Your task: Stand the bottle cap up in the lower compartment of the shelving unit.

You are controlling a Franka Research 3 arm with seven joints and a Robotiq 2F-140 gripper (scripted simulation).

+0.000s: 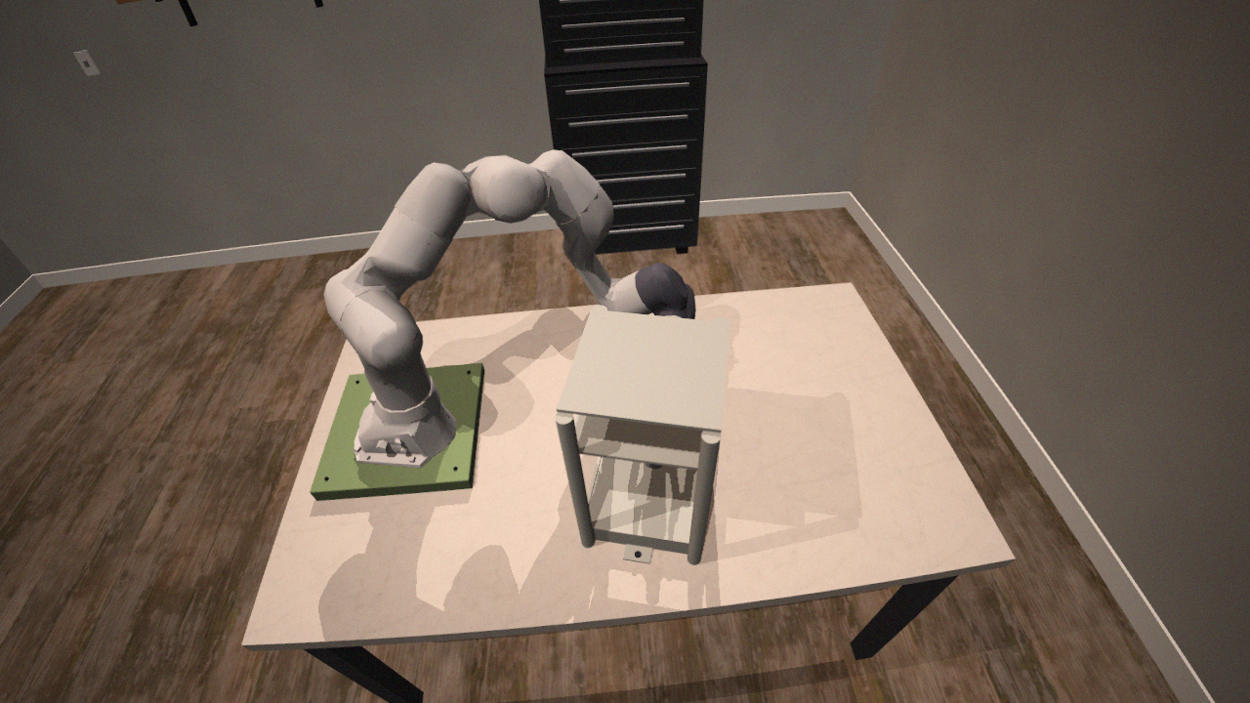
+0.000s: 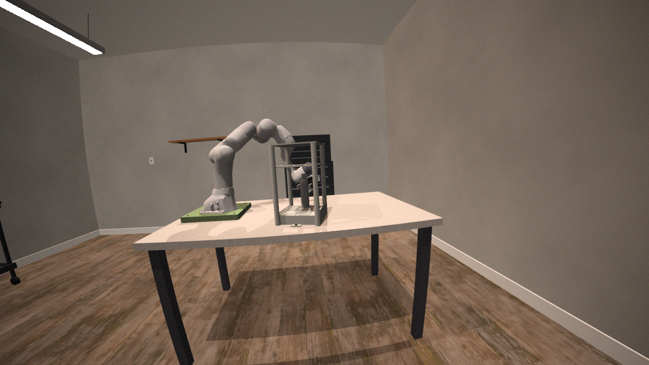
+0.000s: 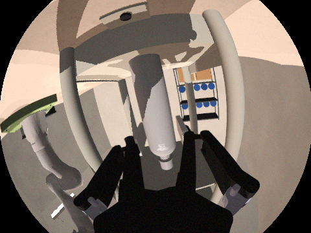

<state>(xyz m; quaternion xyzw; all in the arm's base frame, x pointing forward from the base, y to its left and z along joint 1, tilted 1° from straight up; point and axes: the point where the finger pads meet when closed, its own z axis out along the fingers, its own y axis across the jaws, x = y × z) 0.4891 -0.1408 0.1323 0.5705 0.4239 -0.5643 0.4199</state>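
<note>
Right now the grey bottle is 1 cm above my hand. The rest, counted from my hand: shelving unit 2 cm behind, 6 cm to the right, 3 cm above.
</note>
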